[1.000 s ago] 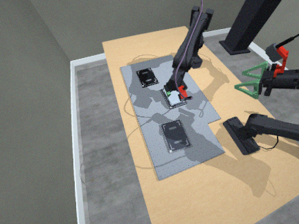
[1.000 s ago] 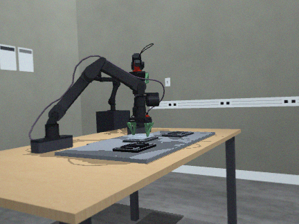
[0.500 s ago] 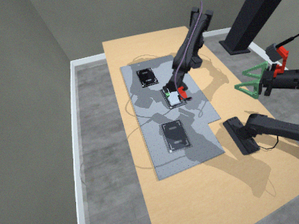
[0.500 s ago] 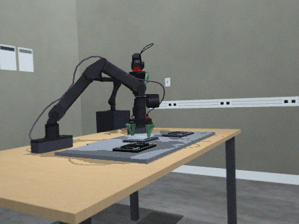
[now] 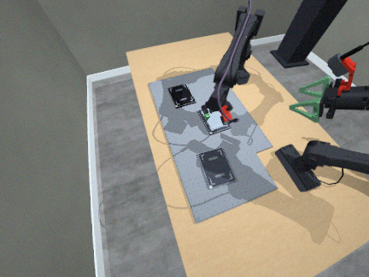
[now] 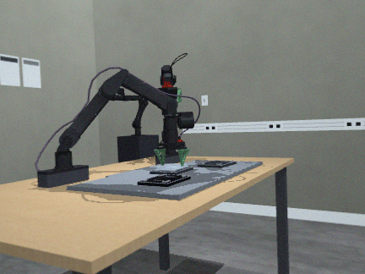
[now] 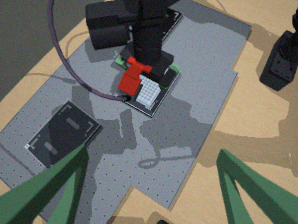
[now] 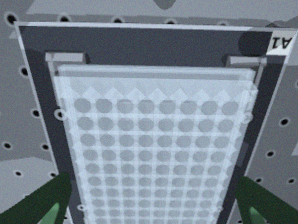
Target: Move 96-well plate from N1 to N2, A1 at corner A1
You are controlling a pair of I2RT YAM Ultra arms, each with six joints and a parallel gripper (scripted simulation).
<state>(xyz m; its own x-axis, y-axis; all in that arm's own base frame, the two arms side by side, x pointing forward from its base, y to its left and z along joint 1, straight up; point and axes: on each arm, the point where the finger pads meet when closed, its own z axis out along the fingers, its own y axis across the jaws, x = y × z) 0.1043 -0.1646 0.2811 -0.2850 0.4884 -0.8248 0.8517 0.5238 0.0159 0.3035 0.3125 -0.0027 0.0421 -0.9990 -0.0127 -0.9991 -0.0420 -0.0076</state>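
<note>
The 96-well plate is 2 cm below my right hand. Round my right hand: black nest: 13 cm ahead, 21 cm to the right, 3 cm below.
The 96-well plate is 290 mm below my left hand, 190 mm to the right of it and 160 mm ahead of it. From my left hand the other things lie so: black nest 400 mm to the right, 300 mm below, 290 mm ahead.
</note>
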